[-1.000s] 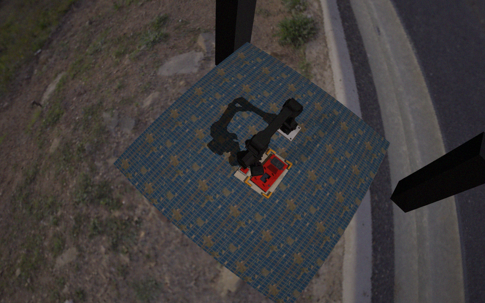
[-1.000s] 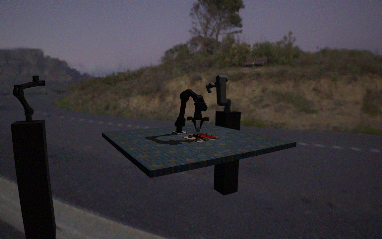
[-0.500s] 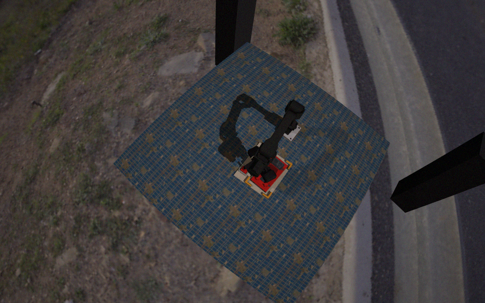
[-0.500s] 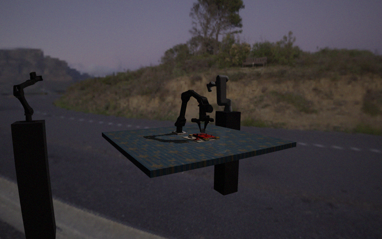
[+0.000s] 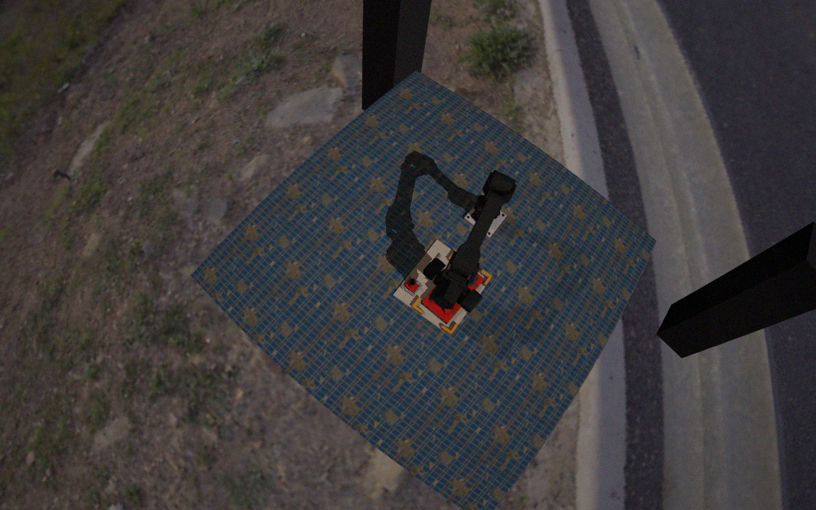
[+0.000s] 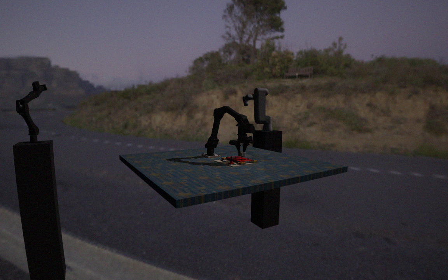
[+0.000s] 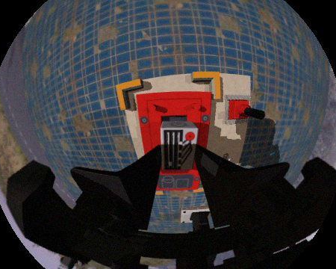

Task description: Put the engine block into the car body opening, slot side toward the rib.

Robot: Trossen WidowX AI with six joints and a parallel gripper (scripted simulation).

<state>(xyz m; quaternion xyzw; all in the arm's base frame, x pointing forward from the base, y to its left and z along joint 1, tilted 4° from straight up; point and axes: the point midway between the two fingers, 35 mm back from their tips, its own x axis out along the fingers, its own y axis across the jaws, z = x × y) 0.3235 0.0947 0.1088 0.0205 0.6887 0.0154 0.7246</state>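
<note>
My gripper tip is now 1 cm above the engine block. Also, from my gripper tip: beige base plate 3 cm behind, 2 cm to the right, 6 cm below.
</note>
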